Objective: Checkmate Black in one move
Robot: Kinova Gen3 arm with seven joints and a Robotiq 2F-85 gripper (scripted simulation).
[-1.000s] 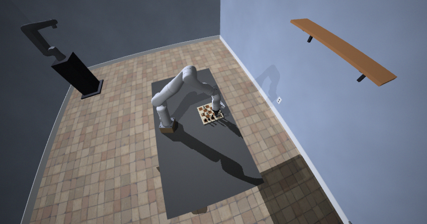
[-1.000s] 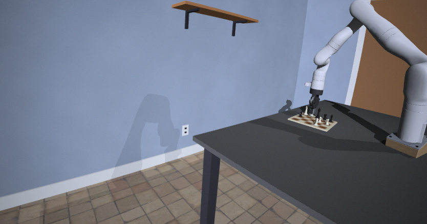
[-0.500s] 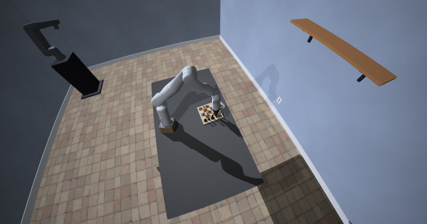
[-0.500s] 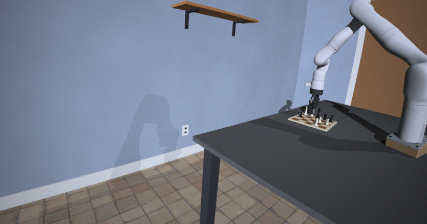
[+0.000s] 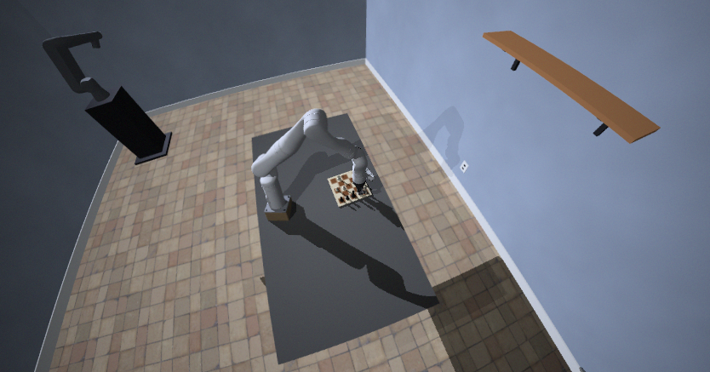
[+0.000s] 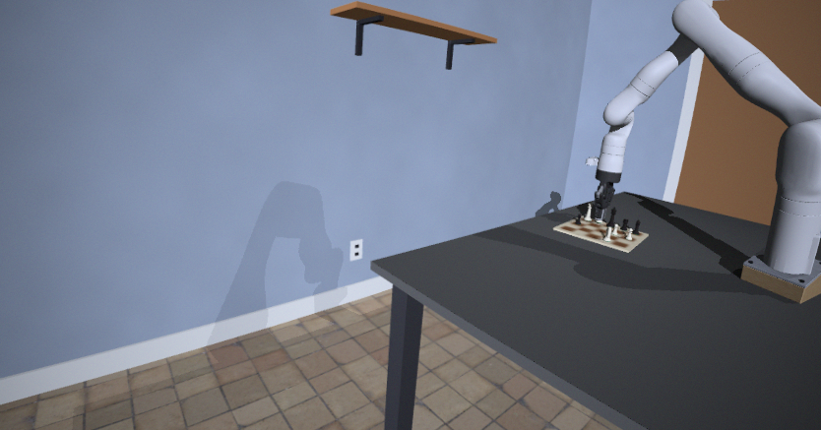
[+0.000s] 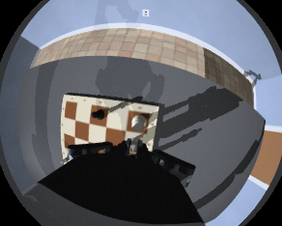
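Now: the tall black piece 4 cm behind my hand. Also, from my hand: tall white piece: 4 cm ahead; then chessboard: 4 cm behind, 7 cm to the left, 4 cm below.
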